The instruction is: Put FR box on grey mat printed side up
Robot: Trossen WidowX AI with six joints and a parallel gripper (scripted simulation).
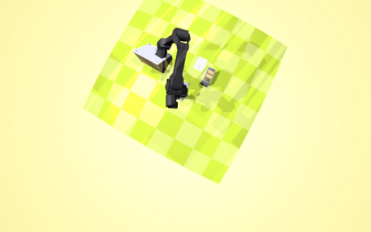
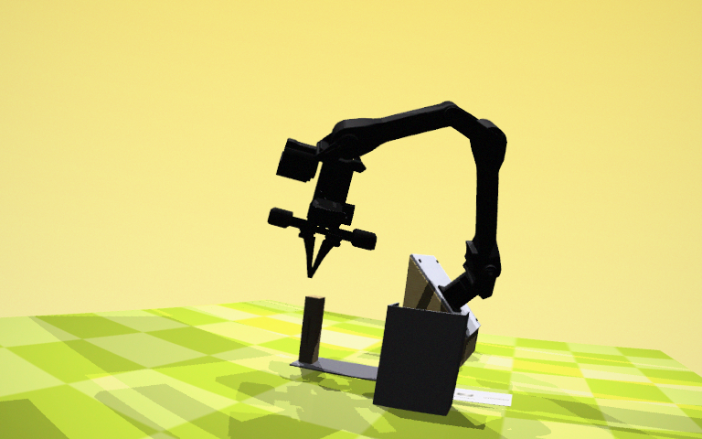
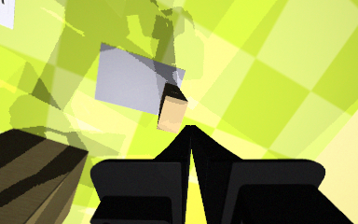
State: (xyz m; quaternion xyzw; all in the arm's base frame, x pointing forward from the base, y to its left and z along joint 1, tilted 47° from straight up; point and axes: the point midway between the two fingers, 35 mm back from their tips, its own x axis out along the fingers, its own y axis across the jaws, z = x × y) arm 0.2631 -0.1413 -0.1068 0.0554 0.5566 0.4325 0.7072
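The grey mat lies 20 mm behind my gripper tip, 70 mm to the left of it and 150 mm below it. The rest, counted from my gripper tip: thin white slab 10 mm behind, 330 mm to the left, 150 mm below.
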